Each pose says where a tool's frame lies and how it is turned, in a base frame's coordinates. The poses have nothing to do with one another.
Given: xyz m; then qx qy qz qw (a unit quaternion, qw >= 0).
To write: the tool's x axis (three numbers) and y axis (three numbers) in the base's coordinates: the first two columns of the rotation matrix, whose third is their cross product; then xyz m. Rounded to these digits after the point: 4 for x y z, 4 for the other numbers.
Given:
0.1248 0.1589 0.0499 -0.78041 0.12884 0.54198 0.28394
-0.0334 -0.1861 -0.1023 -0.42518 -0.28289 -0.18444 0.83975
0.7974 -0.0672 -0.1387 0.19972 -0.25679 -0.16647 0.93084
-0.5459 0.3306 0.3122 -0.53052 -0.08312 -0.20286 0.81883
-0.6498 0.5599 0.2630 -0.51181 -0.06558 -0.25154 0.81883
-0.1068 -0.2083 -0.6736 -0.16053 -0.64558 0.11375 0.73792
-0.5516 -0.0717 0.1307 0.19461 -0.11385 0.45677 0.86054
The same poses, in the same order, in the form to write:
0.3793 0.1067 -0.9191 -0.5089 -0.8056 -0.3035 0.1248 0.1589 0.0499
0.7719 -0.0692 0.6320 0.5503 0.5704 -0.6097 -0.0334 -0.1861 -0.1023
0.8127 -0.4125 0.4116 0.2073 0.8648 0.4573 0.7974 -0.0672 -0.1387
0.9039 -0.2440 0.3514 0.4204 0.3548 -0.8351 -0.5459 0.3306 0.3122
0.8649 -0.3448 0.3649 0.4791 0.3496 -0.8052 -0.6498 0.5599 0.2630
0.1406 0.3751 0.9162 0.0394 0.9226 -0.3838 -0.1068 -0.2083 -0.6736
0.5568 0.7418 0.3737 -0.8304 0.5070 0.2309 -0.5516 -0.0717 0.1307

